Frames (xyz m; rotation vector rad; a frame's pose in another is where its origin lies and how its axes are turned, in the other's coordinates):
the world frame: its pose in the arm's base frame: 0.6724 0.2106 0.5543 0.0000 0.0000 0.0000
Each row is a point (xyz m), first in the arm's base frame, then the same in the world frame.
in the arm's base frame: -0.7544 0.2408 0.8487
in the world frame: -1.4268 0.0302 0.2944
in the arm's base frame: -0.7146 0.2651 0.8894
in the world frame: -1.3870 0.0545 0.3351
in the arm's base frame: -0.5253 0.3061 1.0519
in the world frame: -1.1977 0.0955 0.4976
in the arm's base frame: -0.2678 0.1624 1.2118
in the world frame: -0.9402 -0.0482 0.6575
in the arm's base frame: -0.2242 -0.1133 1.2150
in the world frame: -0.8966 -0.3239 0.6607
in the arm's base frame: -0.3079 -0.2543 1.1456
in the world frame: -0.9803 -0.4649 0.5913
